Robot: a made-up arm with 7 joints.
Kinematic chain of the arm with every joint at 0, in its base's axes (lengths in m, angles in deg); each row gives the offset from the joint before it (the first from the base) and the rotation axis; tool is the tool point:
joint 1: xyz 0 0 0.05 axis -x
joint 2: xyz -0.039 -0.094 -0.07 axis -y
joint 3: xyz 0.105 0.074 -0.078 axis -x
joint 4: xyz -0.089 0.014 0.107 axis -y
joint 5: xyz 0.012 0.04 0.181 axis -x
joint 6: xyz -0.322 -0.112 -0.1 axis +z
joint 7: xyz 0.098 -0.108 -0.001 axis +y
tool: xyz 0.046 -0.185 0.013
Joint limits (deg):
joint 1: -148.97..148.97
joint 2: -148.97..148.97
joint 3: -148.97..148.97
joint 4: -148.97..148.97
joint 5: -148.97..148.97
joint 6: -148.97..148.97
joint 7: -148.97..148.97
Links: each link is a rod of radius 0.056 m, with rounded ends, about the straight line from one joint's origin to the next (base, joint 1, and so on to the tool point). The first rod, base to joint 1, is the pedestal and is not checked.
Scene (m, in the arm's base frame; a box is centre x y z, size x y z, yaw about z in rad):
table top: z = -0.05
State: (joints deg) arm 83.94 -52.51 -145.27 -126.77 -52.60 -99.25 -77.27
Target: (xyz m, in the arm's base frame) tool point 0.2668 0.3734 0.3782
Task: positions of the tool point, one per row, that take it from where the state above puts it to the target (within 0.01 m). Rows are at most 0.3 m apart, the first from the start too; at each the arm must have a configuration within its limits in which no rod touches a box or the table.
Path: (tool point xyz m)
1: -0.1763 -0.6468 0.5326
2: -0.0904 -0.4611 0.6907
3: 0.0106 -0.2260 0.7655
4: 0.1139 0.0219 0.7352
5: 0.2040 0.2366 0.5984
6: 0.2668 0.3734 0.3782

